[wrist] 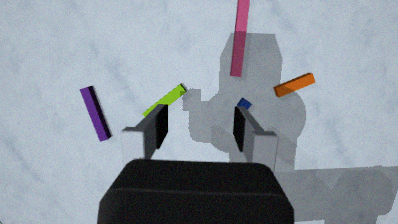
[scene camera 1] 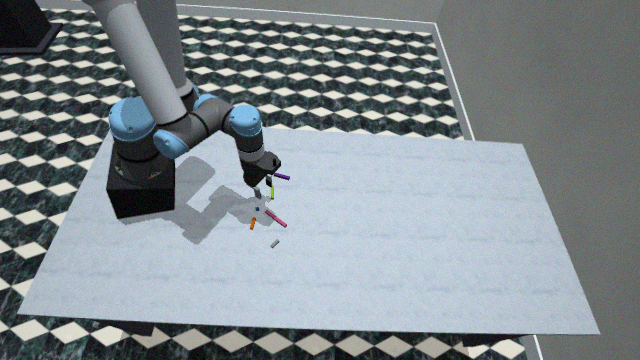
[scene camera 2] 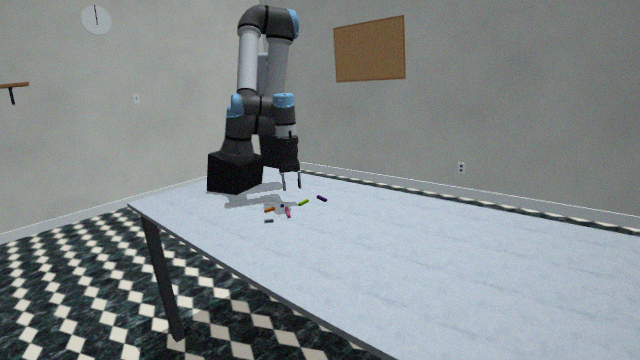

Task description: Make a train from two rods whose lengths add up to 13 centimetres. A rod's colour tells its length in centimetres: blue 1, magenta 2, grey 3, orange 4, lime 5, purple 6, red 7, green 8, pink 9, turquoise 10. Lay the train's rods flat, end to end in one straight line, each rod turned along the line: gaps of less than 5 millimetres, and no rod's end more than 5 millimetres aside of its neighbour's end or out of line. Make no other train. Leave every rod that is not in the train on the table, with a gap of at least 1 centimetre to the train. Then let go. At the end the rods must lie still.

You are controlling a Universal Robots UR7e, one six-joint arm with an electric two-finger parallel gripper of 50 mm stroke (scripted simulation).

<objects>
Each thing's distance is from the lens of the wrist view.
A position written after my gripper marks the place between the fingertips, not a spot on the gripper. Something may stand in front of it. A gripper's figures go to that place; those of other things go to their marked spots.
my gripper [wrist: 200, 119]: 0.17 m
purple rod [wrist: 88, 93]: 0.25 m
</objects>
